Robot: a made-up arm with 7 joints.
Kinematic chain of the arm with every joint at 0, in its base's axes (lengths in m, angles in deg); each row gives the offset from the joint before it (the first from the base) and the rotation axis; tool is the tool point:
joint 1: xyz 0 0 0 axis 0 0.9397 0.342
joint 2: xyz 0 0 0 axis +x
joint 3: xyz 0 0 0 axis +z
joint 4: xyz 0.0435 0 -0.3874 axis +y
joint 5: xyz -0.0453 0 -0.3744 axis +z
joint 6: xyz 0 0 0 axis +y
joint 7: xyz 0 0 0 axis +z
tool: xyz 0 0 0
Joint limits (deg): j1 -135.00..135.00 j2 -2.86..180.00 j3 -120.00..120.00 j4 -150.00..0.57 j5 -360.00..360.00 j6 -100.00..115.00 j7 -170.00..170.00
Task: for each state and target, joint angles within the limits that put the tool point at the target. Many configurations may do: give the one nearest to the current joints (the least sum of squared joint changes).
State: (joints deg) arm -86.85 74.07 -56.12 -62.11 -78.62 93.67 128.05
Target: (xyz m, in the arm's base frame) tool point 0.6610 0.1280 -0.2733
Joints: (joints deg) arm -57.80 45.72 -71.23 -50.64 -78.62 93.67 128.05
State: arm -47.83 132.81 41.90 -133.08 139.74 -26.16 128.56
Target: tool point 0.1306 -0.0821 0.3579
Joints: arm -29.69 141.20 33.15 -132.25 139.74 -26.16 128.56
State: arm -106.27 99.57 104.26 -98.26 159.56 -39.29 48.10
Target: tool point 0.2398 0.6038 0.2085
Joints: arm -114.09 59.46 106.78 -67.66 159.56 -39.29 48.10
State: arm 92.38 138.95 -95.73 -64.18 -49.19 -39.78 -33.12
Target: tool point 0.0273 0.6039 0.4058
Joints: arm 67.15 138.96 -120.00 -49.95 -49.19 -39.78 -33.12
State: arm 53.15 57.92 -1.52 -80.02 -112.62 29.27 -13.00
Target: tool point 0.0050 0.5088 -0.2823
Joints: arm 64.48 65.81 18.52 -94.62 -112.62 29.27 -13.00
